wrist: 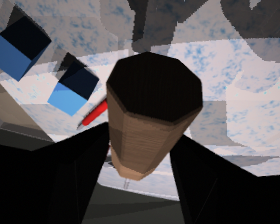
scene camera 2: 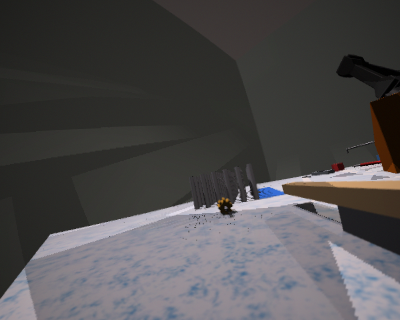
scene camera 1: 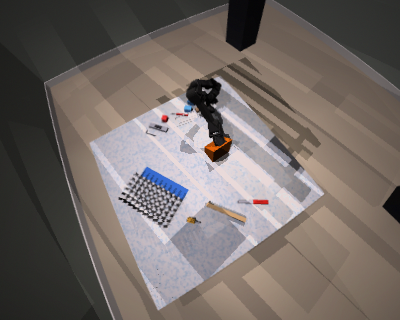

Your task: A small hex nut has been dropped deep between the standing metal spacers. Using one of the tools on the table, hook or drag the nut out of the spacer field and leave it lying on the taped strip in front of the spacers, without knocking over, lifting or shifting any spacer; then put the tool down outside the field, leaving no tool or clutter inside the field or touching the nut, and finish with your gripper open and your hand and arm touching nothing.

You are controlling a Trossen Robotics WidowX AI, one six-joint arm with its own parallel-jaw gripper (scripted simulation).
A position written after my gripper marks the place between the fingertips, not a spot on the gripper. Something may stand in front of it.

My gripper [wrist: 141, 133] carries a brown wooden handle [wrist: 151, 99]. I also see a blue cube [wrist: 73, 90].
